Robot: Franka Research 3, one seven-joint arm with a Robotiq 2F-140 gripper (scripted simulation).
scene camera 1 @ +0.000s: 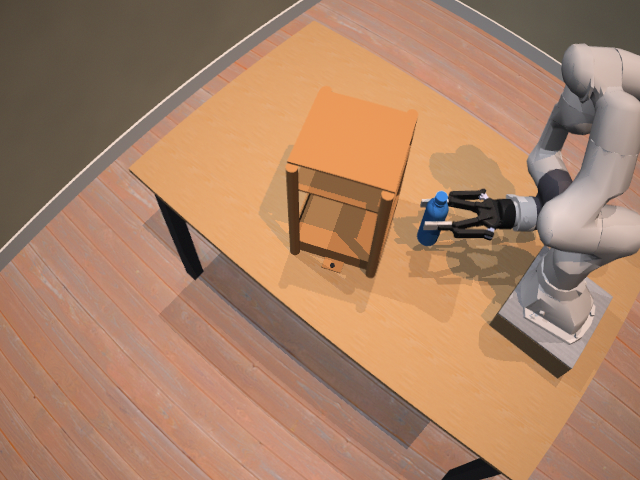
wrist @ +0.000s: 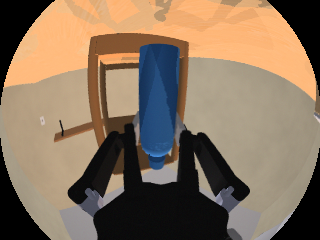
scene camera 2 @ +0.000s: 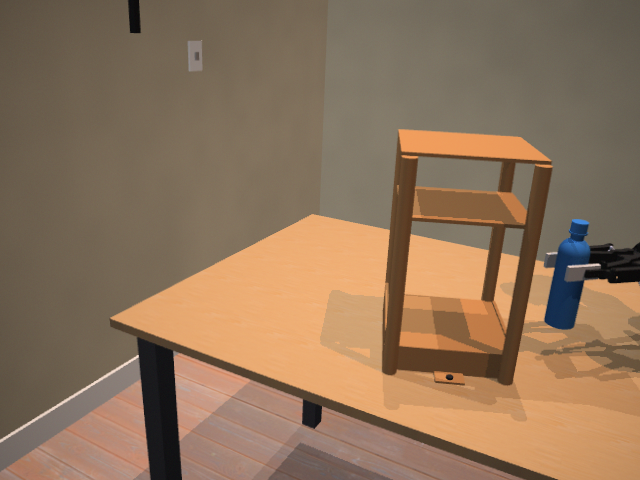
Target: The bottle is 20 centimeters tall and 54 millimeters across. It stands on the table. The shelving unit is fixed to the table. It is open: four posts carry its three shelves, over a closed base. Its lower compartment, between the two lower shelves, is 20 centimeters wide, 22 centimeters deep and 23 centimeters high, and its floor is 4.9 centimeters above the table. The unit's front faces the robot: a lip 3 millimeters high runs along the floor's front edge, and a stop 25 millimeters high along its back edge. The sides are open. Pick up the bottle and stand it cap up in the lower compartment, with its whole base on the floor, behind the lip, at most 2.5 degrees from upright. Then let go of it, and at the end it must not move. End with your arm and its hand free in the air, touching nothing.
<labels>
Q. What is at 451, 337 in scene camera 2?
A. A shelving unit.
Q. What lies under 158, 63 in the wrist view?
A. A blue bottle.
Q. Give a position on a shelving unit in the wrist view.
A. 125, 46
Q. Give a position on a blue bottle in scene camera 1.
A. At 437, 208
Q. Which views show my gripper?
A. Scene camera 1, the wrist view and scene camera 2: all of them.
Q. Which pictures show the blue bottle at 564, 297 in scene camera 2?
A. Scene camera 1, the wrist view and scene camera 2: all of them.
</labels>
